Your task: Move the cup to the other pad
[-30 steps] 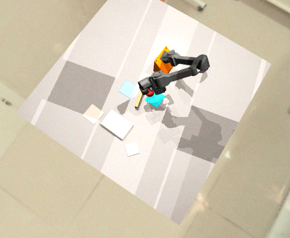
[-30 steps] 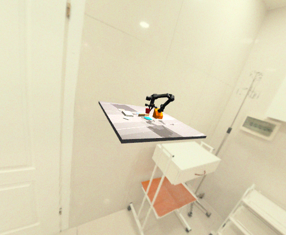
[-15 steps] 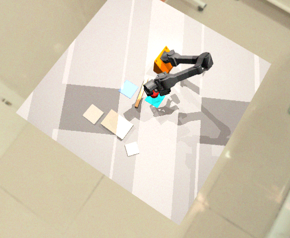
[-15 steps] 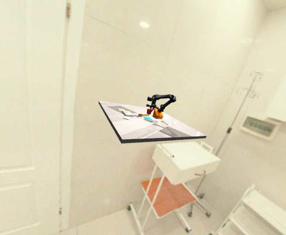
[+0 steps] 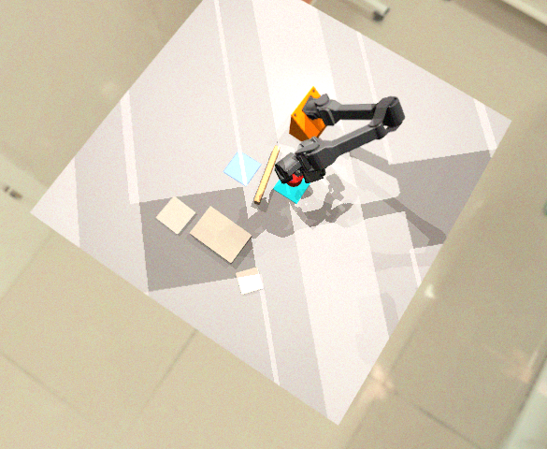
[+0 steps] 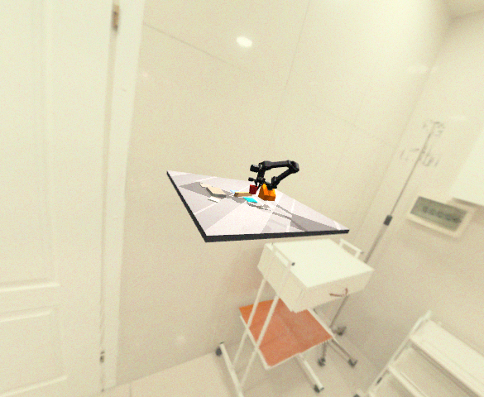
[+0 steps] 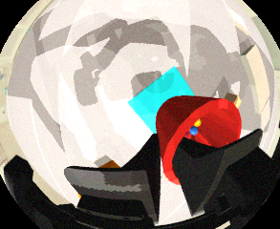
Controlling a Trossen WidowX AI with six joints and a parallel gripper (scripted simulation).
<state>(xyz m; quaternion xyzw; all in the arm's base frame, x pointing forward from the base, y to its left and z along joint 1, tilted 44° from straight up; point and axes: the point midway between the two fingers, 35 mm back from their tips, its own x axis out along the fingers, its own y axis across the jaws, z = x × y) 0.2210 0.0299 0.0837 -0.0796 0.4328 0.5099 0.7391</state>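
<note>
The cyan pad lies 100 mm below my gripper tip, 30 mm ahead of it and 20 mm to the right of it. From my gripper tip the other things lie so: red cup 20 mm to the right, 20 mm ahead; then pale blue pad 210 mm to the right, 100 mm below, 60 mm ahead; then wooden bar 110 mm to the right, 90 mm below, 40 mm ahead.
</note>
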